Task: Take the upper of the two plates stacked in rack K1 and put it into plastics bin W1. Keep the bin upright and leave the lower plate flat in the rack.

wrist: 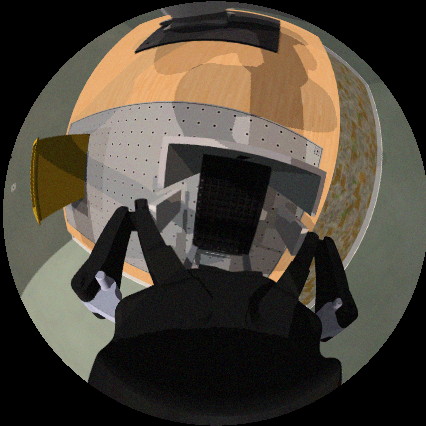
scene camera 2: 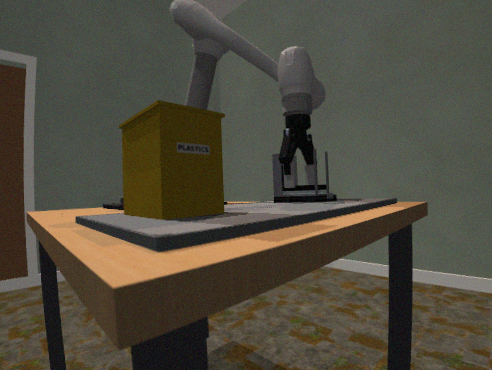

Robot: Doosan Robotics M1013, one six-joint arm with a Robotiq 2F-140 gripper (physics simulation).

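Frame: origin at the arm's base, x left, y ahead, z down, level; centimetres.
Where they show: gripper, between the fingertips: [wrist: 229,206] [scene camera 2: 300,187].
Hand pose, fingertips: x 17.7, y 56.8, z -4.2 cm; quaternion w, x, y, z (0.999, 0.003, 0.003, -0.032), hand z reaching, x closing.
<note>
Things, the pixels of their top centre, and the offset from my fingertips. "spot": a spot on its surface instead. Level surfaces: height alone.
- yellow plastics bin W1, centre of its top: [scene camera 2: 168,119] dx -42.5, dy -2.8, dz -13.8 cm
- Rack K1, a spot on its surface: [wrist: 297,184] spot: dx +4.1, dy -5.3, dz -7.5 cm
- black plate, centre of its top: [wrist: 228,209] [scene camera 2: 301,185] dx +0.0, dy +0.2, dz -0.5 cm
- grey board, height of its surface: dz +4.2 cm
The yellow plastics bin W1 [scene camera 2: 192,175] [wrist: 62,170] stands upright on the grey perforated board. Rack K1 [scene camera 2: 277,175] [wrist: 297,184] stands at the board's far end in the scene view. A black plate [wrist: 232,200] lies in the rack in the wrist view, seen from above; its dark edge shows level in the scene view. The lower plate cannot be told apart. My gripper [scene camera 2: 299,176] [wrist: 229,206] points down inside the rack. It is open, with its pale fingertips apart on either side of the plate, just above its level in the scene view.
The rack's thin upright posts [scene camera 2: 327,170] rise beside the fingers. The grey board [scene camera 2: 170,229] [wrist: 117,150] lies on the wooden table [scene camera 2: 200,280] [wrist: 220,82]. The arm's dark base plate [wrist: 257,37] is at the table's back. The bin's tall walls rise left of the rack.
</note>
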